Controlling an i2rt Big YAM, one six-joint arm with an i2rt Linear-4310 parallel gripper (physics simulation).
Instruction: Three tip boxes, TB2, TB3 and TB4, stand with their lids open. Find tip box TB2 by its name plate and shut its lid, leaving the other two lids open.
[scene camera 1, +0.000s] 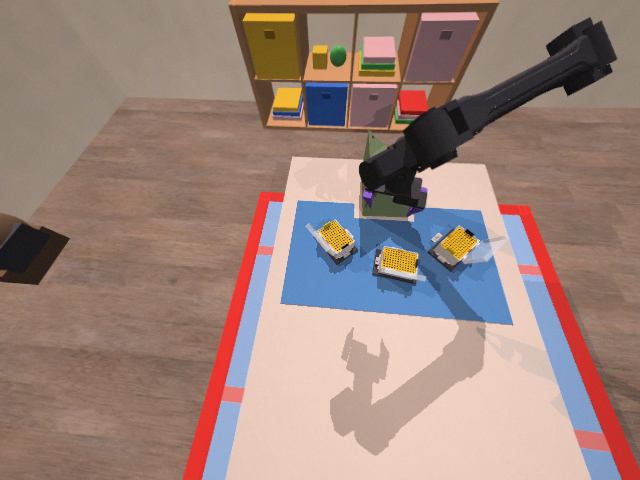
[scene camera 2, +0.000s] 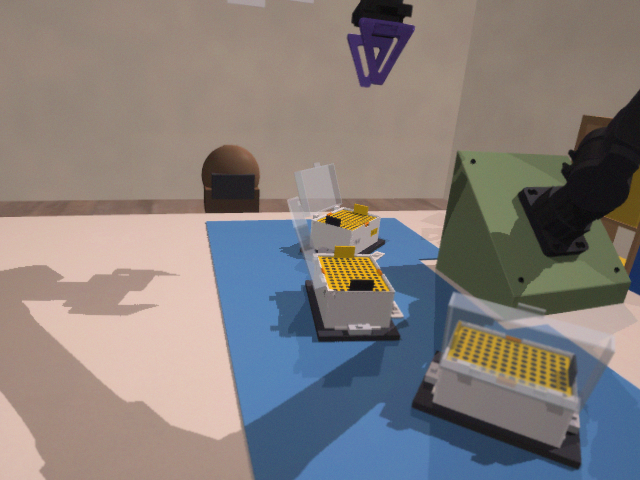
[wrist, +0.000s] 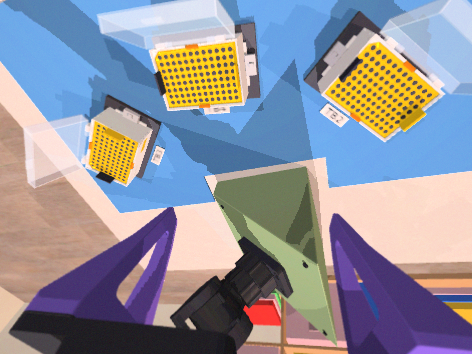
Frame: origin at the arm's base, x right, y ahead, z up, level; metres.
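Where they show: gripper, fingertip midpoint: (scene camera 1: 388, 210) (scene camera 2: 370, 86) (wrist: 250, 216); arm's base at its link origin: (scene camera 2: 549, 222) (wrist: 267, 263).
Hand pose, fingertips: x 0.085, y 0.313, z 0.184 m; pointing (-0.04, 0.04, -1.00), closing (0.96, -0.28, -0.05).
Things, the pixels of their top centre, and the offset from my fingertips. Level surfaces: height alone.
- TB2 at its top centre: (wrist: 384, 98) (scene camera 2: 348, 211) (scene camera 1: 336, 234) dx +0.134, dy -0.048, dz -0.226 m
- TB4 at its top centre: (scene camera 2: 353, 261) (wrist: 195, 81) (scene camera 1: 401, 258) dx -0.092, dy +0.041, dz -0.226 m
- TB3 at its top centre: (scene camera 2: 514, 344) (wrist: 106, 160) (scene camera 1: 461, 240) dx -0.311, dy -0.037, dz -0.226 m
- blue mat at its surface level: dz -0.300 m
TB2 (scene camera 1: 334, 236) (scene camera 2: 346, 235) (wrist: 382, 92) is the left box in scene camera 1 and the far one in scene camera 2. Its name plate (wrist: 334, 115) reads TB2 in the wrist view. Its clear lid (scene camera 1: 319, 240) (scene camera 2: 318, 188) (wrist: 440, 42) stands open. TB4 (scene camera 1: 398, 262) (scene camera 2: 354, 289) (wrist: 200, 75) is in the middle, lid open. TB3 (scene camera 1: 455, 245) (scene camera 2: 509, 382) (wrist: 117, 145) is on the other side, its lid (scene camera 1: 485, 250) (wrist: 55, 147) open. My gripper (scene camera 1: 390, 208) (scene camera 2: 372, 84) (wrist: 250, 216) is open and empty, high above the boxes and apart from them.
The boxes stand on a blue mat (scene camera 1: 320, 289) (scene camera 2: 273, 413) (wrist: 280, 135). The green arm mount (scene camera 1: 387, 206) (scene camera 2: 491, 232) (wrist: 270, 200) stands behind it, on the shelf unit's side. The shelf unit (scene camera 1: 361, 5) is beyond the table. A brown stool-like object (scene camera 2: 230, 165) stands past the table's far end.
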